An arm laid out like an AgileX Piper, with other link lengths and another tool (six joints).
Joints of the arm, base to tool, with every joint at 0 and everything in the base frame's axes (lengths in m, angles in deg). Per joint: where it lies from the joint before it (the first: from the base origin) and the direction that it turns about. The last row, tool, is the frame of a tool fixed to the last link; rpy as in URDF.
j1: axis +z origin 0 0 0.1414
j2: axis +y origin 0 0 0
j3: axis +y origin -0.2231 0 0.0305
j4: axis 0.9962 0 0.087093 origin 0.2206 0 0.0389
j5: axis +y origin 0 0 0
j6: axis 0.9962 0 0.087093 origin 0.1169 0 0.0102
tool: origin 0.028 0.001 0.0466 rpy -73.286 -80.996 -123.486
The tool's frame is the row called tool.
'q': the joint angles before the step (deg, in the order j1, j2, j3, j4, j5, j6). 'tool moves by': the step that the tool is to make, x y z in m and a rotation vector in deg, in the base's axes. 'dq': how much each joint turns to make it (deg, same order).
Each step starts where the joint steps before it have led.
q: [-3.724 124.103 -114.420 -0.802 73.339 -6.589]
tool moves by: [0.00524 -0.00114 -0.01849 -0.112 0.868 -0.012]
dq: [-0.057 2.634 0.002 -0.173 -1.778 0.001]
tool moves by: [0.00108 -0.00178 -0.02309 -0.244 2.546 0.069]
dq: [-0.115 2.979 0.002 -0.400 -0.459 -0.116]
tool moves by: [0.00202 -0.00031 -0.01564 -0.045 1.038 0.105]
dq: [-0.001 2.120 -0.001 -0.115 -1.088 -0.057]
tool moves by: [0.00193 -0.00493 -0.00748 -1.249 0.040 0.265]
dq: [-0.286 1.092 -0.006 -1.260 -1.142 -0.229]
